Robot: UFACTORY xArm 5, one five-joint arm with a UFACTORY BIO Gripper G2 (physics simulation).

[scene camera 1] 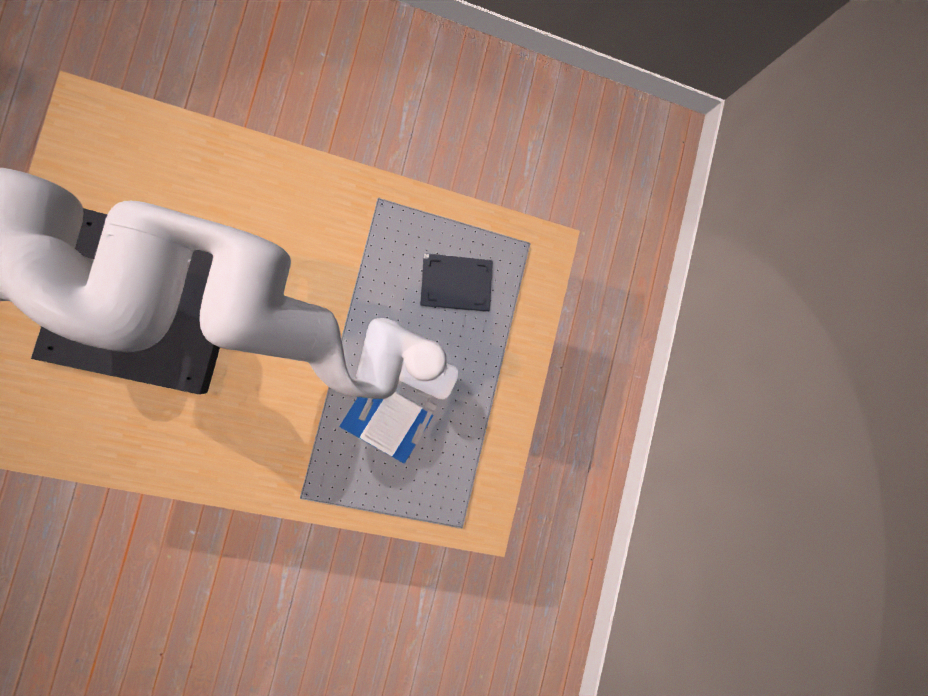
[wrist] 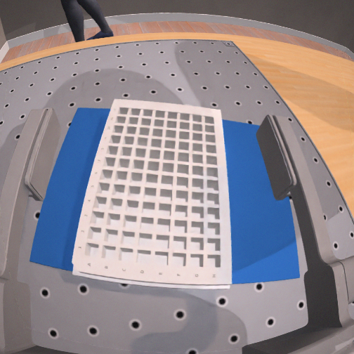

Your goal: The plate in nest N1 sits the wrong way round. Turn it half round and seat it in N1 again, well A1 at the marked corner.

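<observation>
The white well plate (scene camera 1: pixel 392 424) (wrist: pixel 159 185) lies flat, wells up, across a blue holder (scene camera 1: pixel 352 421) (wrist: pixel 260 200), which shows on both sides of it. In the wrist view the plate's letters A to H run along its near edge, with A and the number 1 at the near left corner. My gripper (scene camera 1: pixel 393 418) (wrist: pixel 160 157) is open over the holder, one finger on each side of the plate, with gaps between. The dark nest (scene camera 1: pixel 456 283) holds no plate and has a small light mark at its upper left corner. No N1 label is readable.
The grey perforated board (scene camera 1: pixel 404 239) (wrist: pixel 135 325) lies under the holder and the nest, on the wooden table (scene camera 1: pixel 224 149) (wrist: pixel 320 130). The arm's black base plate (scene camera 1: pixel 168 367) is at the left. Dark legs (wrist: pixel 90 20) show beyond the table in the wrist view.
</observation>
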